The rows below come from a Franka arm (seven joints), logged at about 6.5 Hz.
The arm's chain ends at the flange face. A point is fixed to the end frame.
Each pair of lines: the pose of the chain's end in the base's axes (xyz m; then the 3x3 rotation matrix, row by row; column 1 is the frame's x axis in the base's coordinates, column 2 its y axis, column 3 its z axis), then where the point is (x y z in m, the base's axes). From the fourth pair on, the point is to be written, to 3 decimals.
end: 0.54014 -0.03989 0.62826; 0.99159 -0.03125 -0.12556; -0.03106 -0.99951 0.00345; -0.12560 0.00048 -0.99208
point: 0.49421 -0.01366 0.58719
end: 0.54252 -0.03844 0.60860; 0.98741 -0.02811 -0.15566; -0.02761 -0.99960 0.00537; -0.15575 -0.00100 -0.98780
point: 0.49528 -0.01226 0.56901
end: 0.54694 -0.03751 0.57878; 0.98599 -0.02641 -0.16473; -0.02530 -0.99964 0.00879; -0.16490 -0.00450 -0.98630
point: 0.49930 -0.01127 0.53972
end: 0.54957 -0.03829 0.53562; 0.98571 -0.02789 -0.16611; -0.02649 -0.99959 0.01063; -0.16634 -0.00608 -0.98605
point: 0.502 -0.012 0.497
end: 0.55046 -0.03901 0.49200; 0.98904 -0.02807 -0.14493; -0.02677 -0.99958 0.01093; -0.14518 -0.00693 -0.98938
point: 0.504 -0.013 0.452
